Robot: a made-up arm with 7 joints.
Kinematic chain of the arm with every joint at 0, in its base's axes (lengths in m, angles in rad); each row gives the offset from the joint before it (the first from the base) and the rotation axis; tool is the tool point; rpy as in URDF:
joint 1: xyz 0 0 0.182 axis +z
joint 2: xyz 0 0 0 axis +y
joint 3: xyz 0 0 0.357 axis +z
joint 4: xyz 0.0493 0 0 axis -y
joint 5: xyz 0.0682 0 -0.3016 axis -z
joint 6: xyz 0 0 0 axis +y
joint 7: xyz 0.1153 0 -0.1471 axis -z
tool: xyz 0 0 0 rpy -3.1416 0 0
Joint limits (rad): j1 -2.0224..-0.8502 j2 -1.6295..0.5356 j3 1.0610..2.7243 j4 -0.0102..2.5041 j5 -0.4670..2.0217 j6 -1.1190..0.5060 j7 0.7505..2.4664
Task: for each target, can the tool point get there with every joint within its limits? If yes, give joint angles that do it. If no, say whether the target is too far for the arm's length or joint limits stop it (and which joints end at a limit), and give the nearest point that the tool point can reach.
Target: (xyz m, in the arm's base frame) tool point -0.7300 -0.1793 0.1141
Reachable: no: joint limits stop it (at a limit: joint 1, joint 2, joint 3, joint 4, joint 5) | nearest point -0.1257 -0.1422 0.1732 | short by 0.608 m
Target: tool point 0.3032 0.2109 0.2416
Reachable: yes | joints -1.2239 -0.1581 1.8732 0.2167 0.1405 -0.6740 1.0529
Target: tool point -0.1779 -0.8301 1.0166
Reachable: no: too far | nearest point -0.0864 -0.5661 0.8026 | short by 0.352 m
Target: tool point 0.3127 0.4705 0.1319
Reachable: yes | joints -1.1954 -0.9705 2.1340 0.9453 0.5010 -0.0393 1.7387
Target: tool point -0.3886 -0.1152 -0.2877
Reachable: no: joint limits stop it (at a limit: joint 1, joint 2, joint 3, joint 5, joint 6) | nearest point -0.0424 0.1386 -0.1637 | short by 0.447 m
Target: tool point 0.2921 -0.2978 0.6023
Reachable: yes | joints -1.9277 -0.3238 1.2024 1.1518 1.0374 -0.4607 1.8077
